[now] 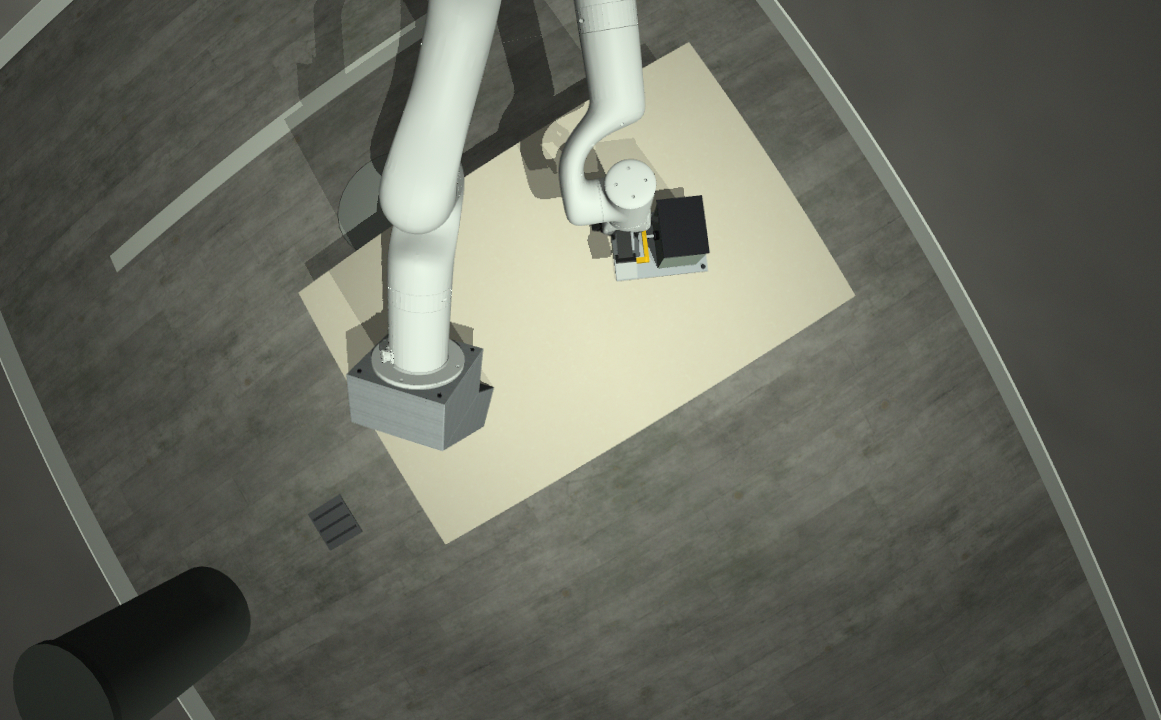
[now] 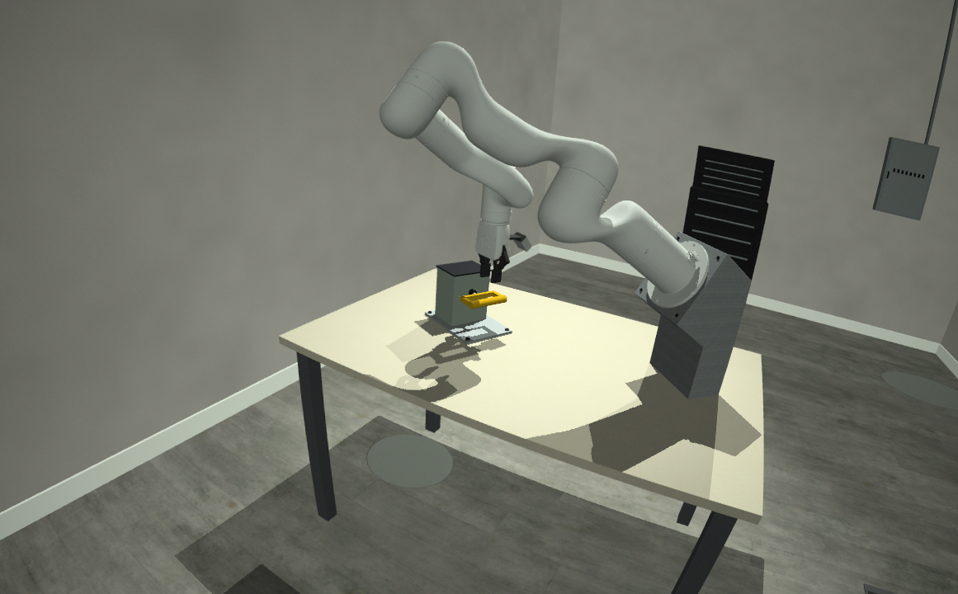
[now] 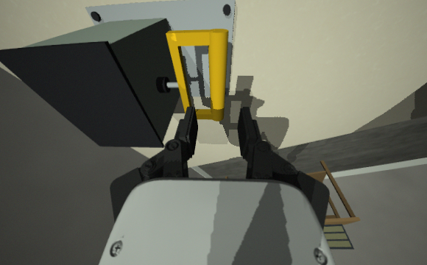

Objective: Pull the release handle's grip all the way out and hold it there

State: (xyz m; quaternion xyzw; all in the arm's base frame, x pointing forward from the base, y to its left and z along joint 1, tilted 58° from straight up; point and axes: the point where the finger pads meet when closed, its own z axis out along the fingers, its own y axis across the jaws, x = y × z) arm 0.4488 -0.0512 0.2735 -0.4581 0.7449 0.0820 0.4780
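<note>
Right now my hand is 19 cm above the grey baseplate, 9 cm short of it and 2 cm to the left of it.
</note>
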